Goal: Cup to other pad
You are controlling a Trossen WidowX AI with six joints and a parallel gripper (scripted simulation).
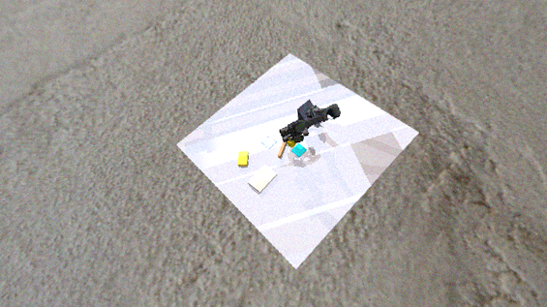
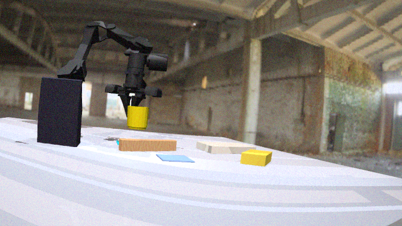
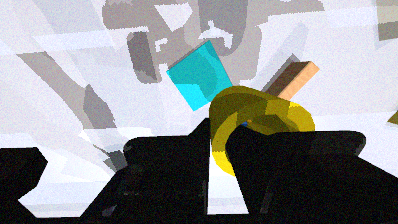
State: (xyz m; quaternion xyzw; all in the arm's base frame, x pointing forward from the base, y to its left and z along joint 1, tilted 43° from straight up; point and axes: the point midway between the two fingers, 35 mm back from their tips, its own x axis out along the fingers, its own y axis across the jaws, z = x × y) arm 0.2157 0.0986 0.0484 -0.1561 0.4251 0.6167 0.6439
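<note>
Now: the cyan pad 4 cm to the left of my gripper tip and 10 cm below it. Also, from my gripper tip: blue marble (3 cm ahead, 3 cm to the right, 2 cm below); then yellow cup (2 cm ahead, 1 cm to the right); then wooden bar (7 cm ahead, 6 cm to the right, 8 cm below).
</note>
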